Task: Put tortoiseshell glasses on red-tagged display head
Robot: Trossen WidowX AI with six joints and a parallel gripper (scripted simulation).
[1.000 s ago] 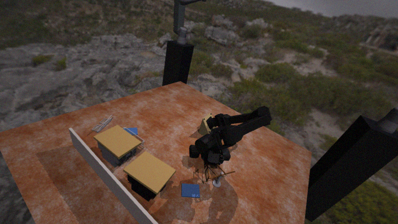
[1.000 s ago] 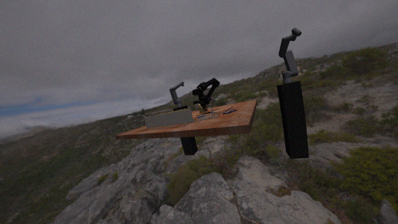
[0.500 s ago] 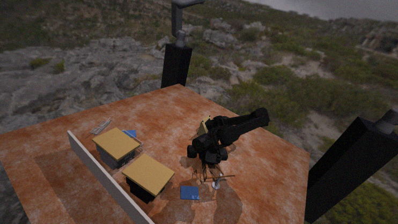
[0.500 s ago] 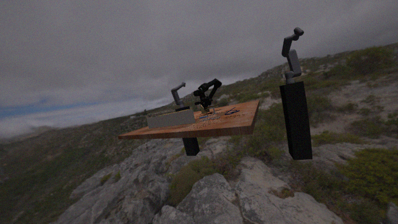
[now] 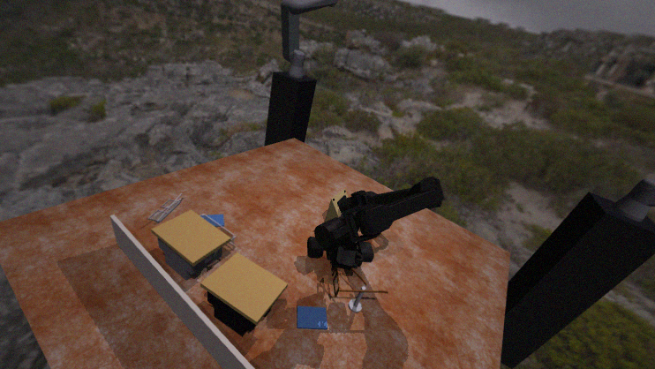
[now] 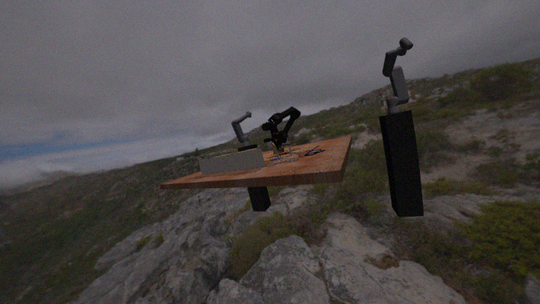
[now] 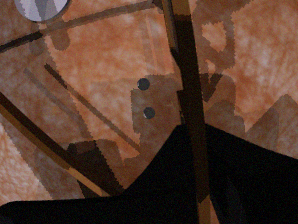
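The grey round base is 30 mm ahead of my gripper tip, 100 mm to the left of it and 30 mm below it. From my gripper tip the other things lie so: low white wall (330 mm ahead, 260 mm to the right).
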